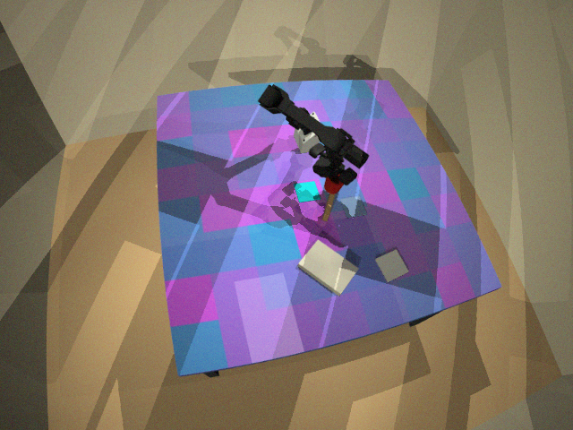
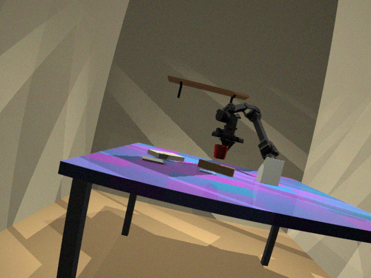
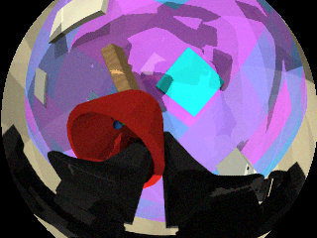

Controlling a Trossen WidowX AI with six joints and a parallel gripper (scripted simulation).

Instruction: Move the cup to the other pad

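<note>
My gripper tip is 1 cm past the teal pad, 6 cm to the left of it and 12 cm above it. The rest, counted from my gripper tip: wooden bar (3 cm ahead, 3 cm to the left, 10 cm below); red cup (3 cm ahead, 2 cm to the left); pale blue pad (7 cm ahead, 12 cm to the left, 12 cm below).
</note>
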